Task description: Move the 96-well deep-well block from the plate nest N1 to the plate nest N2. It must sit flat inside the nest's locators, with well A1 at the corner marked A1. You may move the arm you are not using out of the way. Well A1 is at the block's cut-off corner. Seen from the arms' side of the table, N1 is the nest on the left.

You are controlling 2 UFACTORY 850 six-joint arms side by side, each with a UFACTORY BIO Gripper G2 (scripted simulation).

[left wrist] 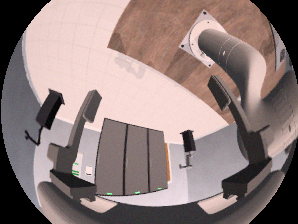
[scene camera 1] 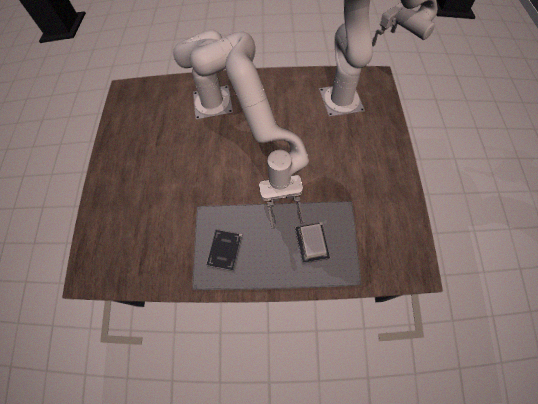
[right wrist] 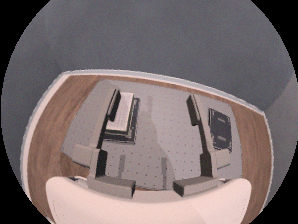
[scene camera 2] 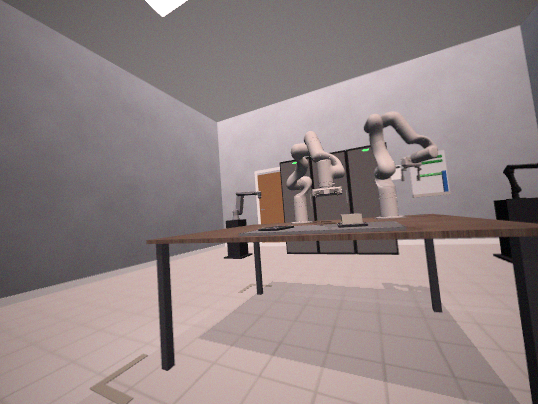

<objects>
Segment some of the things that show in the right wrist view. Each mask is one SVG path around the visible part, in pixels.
The right gripper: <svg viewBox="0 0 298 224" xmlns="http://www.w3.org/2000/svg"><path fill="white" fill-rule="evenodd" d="M45 185L49 208L56 224L241 224L251 193L249 181L220 179L217 175L217 169L230 165L229 149L214 151L208 119L200 96L192 93L186 104L190 123L193 127L198 125L200 129L201 176L174 180L173 190L136 190L134 180L106 176L108 152L102 151L101 147L108 120L116 119L121 100L118 88L110 88L105 97L89 147L74 145L72 161L89 168L86 179L80 176L52 177Z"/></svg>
A pale deep-well block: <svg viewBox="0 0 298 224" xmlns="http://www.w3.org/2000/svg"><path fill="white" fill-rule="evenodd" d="M133 93L121 92L116 119L114 121L108 120L108 124L106 124L105 133L108 133L108 135L129 136L134 108Z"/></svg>
</objects>
